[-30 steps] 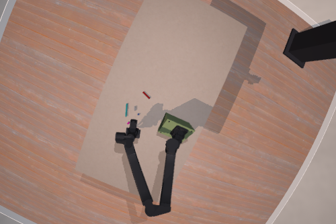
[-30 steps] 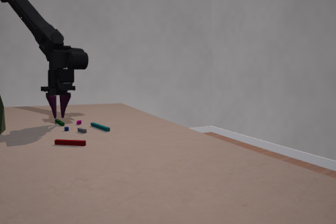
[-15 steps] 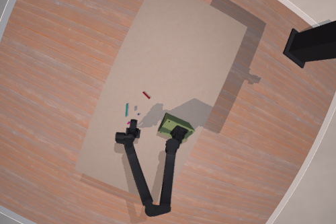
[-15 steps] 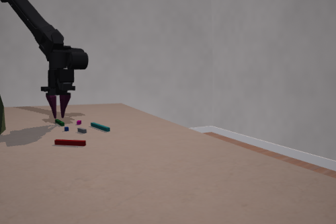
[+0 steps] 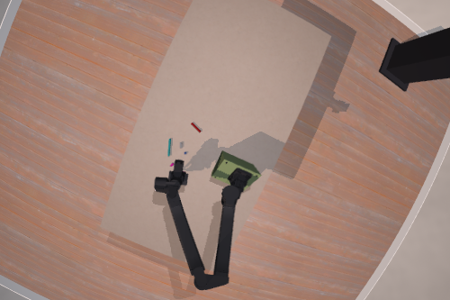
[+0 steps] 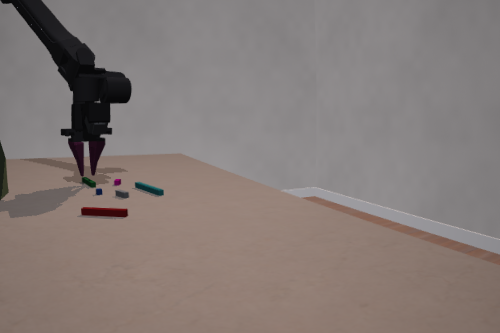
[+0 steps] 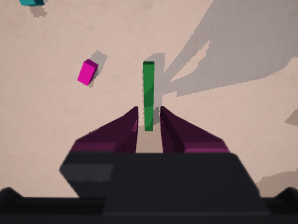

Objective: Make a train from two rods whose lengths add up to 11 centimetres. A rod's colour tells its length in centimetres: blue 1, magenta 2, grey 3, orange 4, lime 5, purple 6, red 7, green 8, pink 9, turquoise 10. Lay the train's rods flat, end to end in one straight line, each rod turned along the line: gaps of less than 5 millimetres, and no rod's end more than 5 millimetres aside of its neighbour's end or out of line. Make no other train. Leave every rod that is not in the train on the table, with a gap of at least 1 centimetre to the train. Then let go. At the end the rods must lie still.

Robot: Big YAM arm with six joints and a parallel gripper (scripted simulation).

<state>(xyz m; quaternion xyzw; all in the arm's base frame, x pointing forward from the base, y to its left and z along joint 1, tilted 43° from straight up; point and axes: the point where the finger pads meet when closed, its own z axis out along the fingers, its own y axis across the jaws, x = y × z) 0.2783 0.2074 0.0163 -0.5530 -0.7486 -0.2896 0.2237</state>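
Now: hand 20 mm above the green rod. Round my hand: magenta rod (60 mm ahead, 20 mm to the right, 20 mm below); grey rod (140 mm to the right, 70 mm ahead, 20 mm below); blue rod (110 mm to the right, 20 mm below, 20 mm ahead).
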